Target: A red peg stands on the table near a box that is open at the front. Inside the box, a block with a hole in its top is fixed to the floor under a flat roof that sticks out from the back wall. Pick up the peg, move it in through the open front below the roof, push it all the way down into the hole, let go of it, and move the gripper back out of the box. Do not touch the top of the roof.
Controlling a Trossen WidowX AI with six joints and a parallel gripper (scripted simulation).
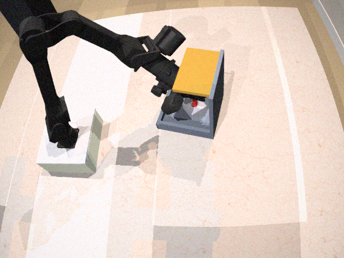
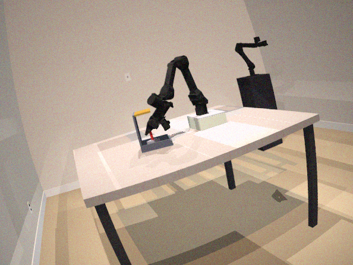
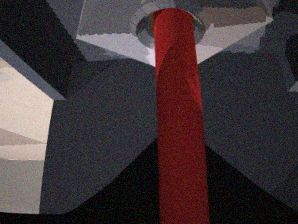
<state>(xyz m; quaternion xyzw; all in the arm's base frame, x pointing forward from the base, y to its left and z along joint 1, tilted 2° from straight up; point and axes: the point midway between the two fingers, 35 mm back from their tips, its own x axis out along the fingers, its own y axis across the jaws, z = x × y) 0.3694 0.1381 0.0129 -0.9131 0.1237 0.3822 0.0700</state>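
Now: the box back wall 4 cm ahead of my gripper tip, 1 cm to the right of it and 3 cm above it. From my gripper tip the other things lie so: roof: 1 cm behind, 13 cm above; then red peg: 3 cm behind, 1 cm to the left, 1 cm below.
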